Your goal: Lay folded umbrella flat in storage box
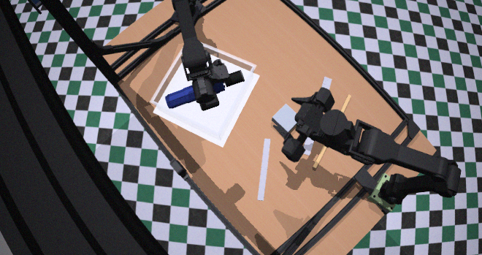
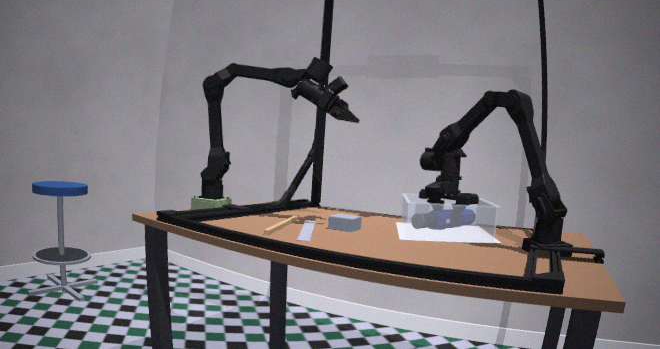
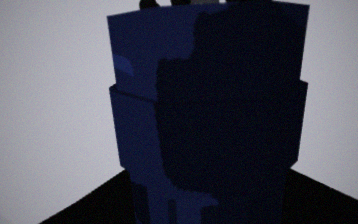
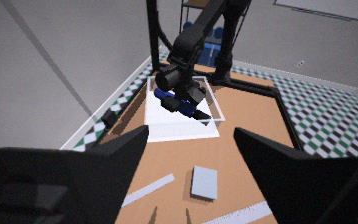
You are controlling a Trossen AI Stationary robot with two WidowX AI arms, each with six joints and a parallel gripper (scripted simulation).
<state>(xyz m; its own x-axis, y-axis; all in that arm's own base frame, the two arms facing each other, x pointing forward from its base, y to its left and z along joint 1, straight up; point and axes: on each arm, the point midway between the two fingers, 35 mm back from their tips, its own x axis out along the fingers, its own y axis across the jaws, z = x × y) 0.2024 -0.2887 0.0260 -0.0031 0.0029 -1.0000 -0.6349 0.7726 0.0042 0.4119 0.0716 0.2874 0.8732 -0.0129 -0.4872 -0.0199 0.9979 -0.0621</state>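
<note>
My left hand is 10 mm above the clear storage box. The rest, counted from my left hand: wooden stick 210 mm ahead, 410 mm to the right, 50 mm below; folded umbrella 10 mm below; grey block 120 mm ahead, 270 mm to the right, 40 mm below.
</note>
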